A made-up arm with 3 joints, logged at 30 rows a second.
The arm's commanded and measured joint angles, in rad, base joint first. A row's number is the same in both.
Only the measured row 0 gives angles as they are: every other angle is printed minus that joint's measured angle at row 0.
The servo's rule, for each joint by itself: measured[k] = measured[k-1] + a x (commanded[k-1-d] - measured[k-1]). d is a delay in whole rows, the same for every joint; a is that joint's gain. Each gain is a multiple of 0.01, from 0.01 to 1. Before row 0 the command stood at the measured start. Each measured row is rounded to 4 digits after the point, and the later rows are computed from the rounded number. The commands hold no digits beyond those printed.
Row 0, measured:
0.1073, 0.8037, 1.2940
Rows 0 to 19, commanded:
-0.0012, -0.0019, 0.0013
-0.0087, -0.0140, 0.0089
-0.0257, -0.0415, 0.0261
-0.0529, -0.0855, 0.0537
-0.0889, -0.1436, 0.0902
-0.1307, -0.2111, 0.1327
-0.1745, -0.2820, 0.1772
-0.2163, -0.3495, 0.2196
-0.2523, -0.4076, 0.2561
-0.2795, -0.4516, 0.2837
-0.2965, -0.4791, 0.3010
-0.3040, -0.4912, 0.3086
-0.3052, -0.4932, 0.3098
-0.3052, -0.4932, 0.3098
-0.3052, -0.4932, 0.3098
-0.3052, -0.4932, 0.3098
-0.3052, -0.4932, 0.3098
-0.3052, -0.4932, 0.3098
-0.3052, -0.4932, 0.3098
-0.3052, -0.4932, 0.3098
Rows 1 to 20, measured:
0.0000, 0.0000, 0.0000
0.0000, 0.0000, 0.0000
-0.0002, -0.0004, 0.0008
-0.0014, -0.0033, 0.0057
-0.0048, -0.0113, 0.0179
-0.0115, -0.0269, 0.0394
-0.0223, -0.0514, 0.0699
-0.0375, -0.0849, 0.1076
-0.0567, -0.1263, 0.1494
-0.0790, -0.1732, 0.1915
-0.1033, -0.2224, 0.2303
-0.1280, -0.2705, 0.2623
-0.1516, -0.3143, 0.2855
-0.1729, -0.3514, 0.2994
-0.1914, -0.3812, 0.3056
-0.2073, -0.4047, 0.3081
-0.2210, -0.4233, 0.3091
-0.2328, -0.4380, 0.3095
-0.2429, -0.4496, 0.3097
-0.2516, -0.4588, 0.3098
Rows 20 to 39, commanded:
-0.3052, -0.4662, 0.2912
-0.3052, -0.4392, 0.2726
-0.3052, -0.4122, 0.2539
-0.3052, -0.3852, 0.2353
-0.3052, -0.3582, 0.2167
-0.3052, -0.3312, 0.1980
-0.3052, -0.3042, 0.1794
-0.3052, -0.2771, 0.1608
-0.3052, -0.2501, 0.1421
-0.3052, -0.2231, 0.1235
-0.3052, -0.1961, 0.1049
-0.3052, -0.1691, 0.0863
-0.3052, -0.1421, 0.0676
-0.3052, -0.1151, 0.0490
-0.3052, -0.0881, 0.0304
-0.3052, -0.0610, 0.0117
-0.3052, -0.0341, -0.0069
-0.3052, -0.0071, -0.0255
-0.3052, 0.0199, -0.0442
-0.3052, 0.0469, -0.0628
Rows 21 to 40, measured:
-0.2591, -0.4660, 0.3098
-0.2656, -0.4717, 0.3098
-0.2711, -0.4705, 0.2986
-0.2759, -0.4639, 0.2830
-0.2800, -0.4530, 0.2655
-0.2835, -0.4388, 0.2474
-0.2865, -0.4219, 0.2290
-0.2891, -0.4029, 0.2104
-0.2914, -0.3822, 0.1918
-0.2933, -0.3601, 0.1732
-0.2950, -0.3370, 0.1545
-0.2964, -0.3131, 0.1359
-0.2976, -0.2885, 0.1173
-0.2987, -0.2634, 0.0987
-0.2996, -0.2379, 0.0800
-0.3004, -0.2121, 0.0614
-0.3011, -0.1861, 0.0428
-0.3017, -0.1598, 0.0241
-0.3022, -0.1334, 0.0055
-0.3026, -0.1069, -0.0131

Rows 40 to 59, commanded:
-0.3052, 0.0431, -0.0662
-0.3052, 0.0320, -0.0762
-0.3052, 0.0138, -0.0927
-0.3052, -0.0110, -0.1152
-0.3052, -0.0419, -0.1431
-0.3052, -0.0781, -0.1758
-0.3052, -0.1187, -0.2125
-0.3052, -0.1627, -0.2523
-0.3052, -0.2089, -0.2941
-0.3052, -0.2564, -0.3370
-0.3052, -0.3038, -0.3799
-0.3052, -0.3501, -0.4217
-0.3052, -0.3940, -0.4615
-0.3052, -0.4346, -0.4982
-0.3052, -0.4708, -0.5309
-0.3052, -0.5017, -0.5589
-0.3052, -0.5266, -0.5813
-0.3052, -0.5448, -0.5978
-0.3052, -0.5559, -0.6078
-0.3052, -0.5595, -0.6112
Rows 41 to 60, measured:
-0.3030, -0.0803, -0.0318
-0.3033, -0.0536, -0.0504
-0.3036, -0.0333, -0.0599
-0.3038, -0.0196, -0.0697
-0.3040, -0.0126, -0.0835
-0.3042, -0.0123, -0.1025
-0.3043, -0.0185, -0.1269
-0.3044, -0.0310, -0.1562
-0.3045, -0.0494, -0.1900
-0.3046, -0.0732, -0.2274
-0.3047, -0.1017, -0.2674
-0.3048, -0.1342, -0.3092
-0.3049, -0.1698, -0.3516
-0.3049, -0.2077, -0.3937
-0.3049, -0.2468, -0.4344
-0.3049, -0.2862, -0.4727
-0.3049, -0.3250, -0.5076
-0.3049, -0.3621, -0.5384
-0.3049, -0.3966, -0.5641
-0.3049, -0.4277, -0.5843

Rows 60 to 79, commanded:
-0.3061, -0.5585, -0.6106
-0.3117, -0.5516, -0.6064
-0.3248, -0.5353, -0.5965
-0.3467, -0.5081, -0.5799
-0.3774, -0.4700, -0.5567
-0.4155, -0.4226, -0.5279
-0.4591, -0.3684, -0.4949
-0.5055, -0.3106, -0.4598
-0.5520, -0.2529, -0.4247
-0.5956, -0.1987, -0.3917
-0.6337, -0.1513, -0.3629
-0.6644, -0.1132, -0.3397
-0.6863, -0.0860, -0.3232
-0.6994, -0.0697, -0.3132
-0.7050, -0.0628, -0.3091
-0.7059, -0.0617, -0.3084
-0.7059, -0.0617, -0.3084
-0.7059, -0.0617, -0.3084
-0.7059, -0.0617, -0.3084
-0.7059, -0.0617, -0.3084
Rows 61 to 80, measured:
-0.3049, -0.4546, -0.5984
-0.3049, -0.4766, -0.6061
-0.3051, -0.4938, -0.6088
-0.3060, -0.5059, -0.6074
-0.3086, -0.5121, -0.6009
-0.3139, -0.5113, -0.5883
-0.3228, -0.5026, -0.5693
-0.3358, -0.4858, -0.5445
-0.3531, -0.4611, -0.5147
-0.3744, -0.4295, -0.4818
-0.3993, -0.3924, -0.4475
-0.4268, -0.3517, -0.4140
-0.4558, -0.3096, -0.3833
-0.4850, -0.2684, -0.3571
-0.5132, -0.2301, -0.3368
-0.5393, -0.1964, -0.3226
-0.5625, -0.1683, -0.3145
-0.5826, -0.1459, -0.3108
-0.5999, -0.1282, -0.3094
-0.6147, -0.1142, -0.3088

